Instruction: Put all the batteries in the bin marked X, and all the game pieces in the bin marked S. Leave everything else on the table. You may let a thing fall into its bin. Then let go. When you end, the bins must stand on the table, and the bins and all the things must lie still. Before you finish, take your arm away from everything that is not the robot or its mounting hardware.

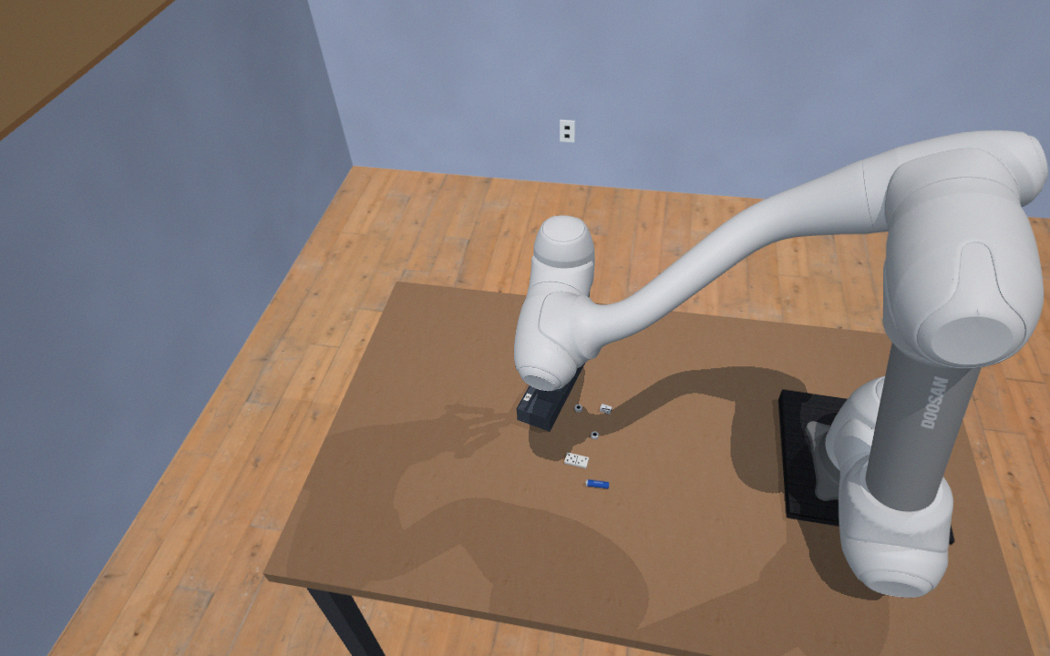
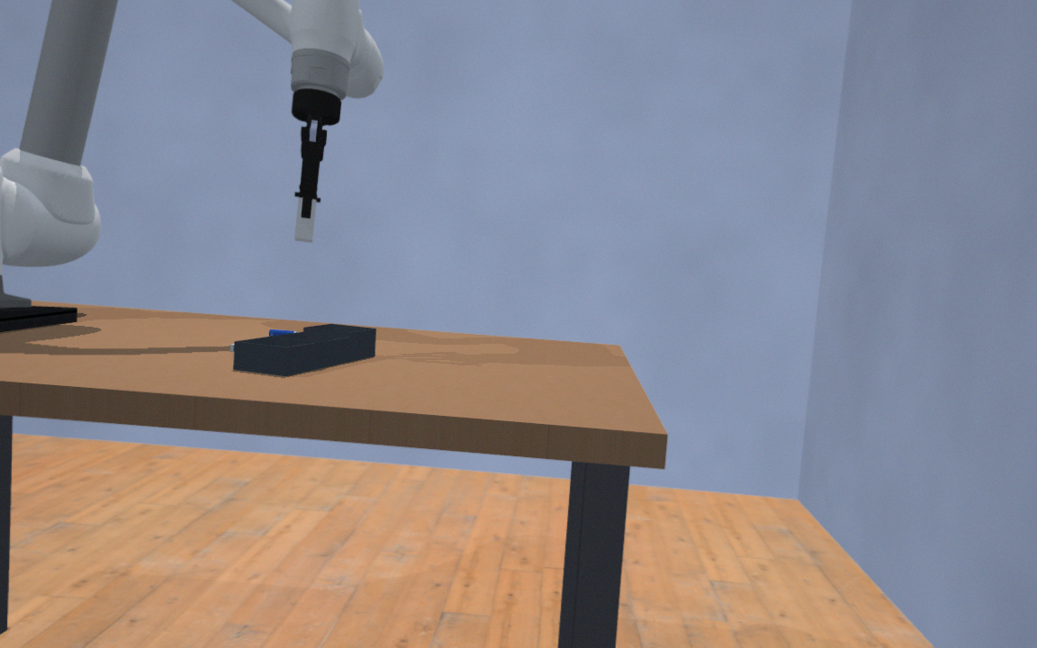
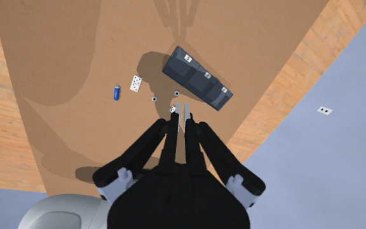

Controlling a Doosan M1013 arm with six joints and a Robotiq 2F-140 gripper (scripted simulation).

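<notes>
The dark three-part bin is 190 mm below my hand, 80 mm to the right of it and 40 mm ahead of it. Also, from my hand: blue battery (210 mm below, 180 mm to the left, 80 mm behind); white domino (210 mm below, 120 mm to the left, 30 mm behind).
</notes>
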